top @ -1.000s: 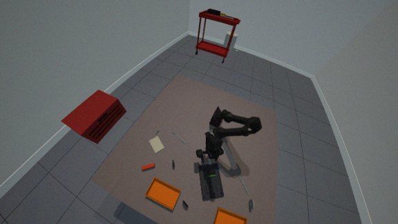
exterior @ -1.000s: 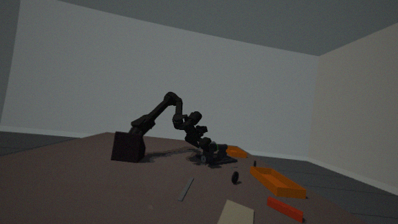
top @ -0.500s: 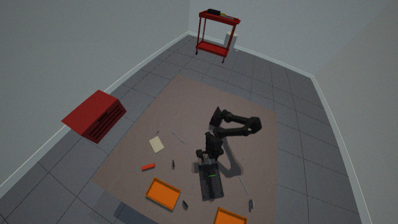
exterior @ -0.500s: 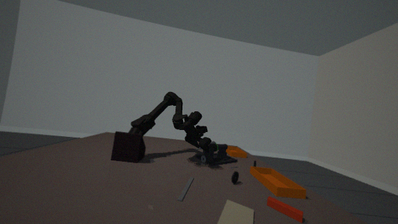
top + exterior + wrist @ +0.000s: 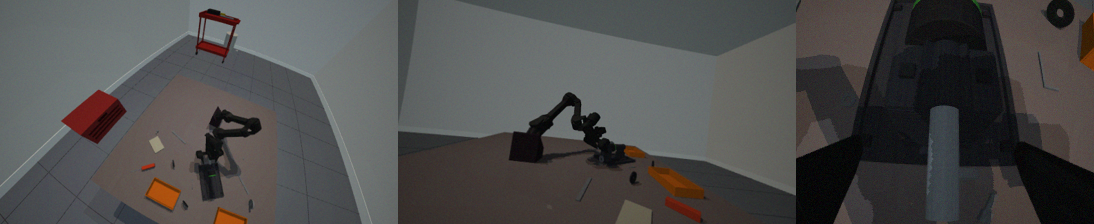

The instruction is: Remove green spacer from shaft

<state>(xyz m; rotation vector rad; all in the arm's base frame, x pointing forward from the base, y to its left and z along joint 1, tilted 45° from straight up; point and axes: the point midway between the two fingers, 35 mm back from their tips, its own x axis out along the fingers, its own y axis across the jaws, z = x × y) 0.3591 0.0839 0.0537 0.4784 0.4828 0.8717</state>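
Right now the pale grey shaft is 3 cm ahead of my gripper tip, 2 cm to the left of it and 2 cm above it. The rest, counted from my gripper tip: green spacer: 7 cm ahead, 5 cm to the left, 2 cm above; then beige card: 43 cm to the right, 8 cm ahead, 6 cm below.
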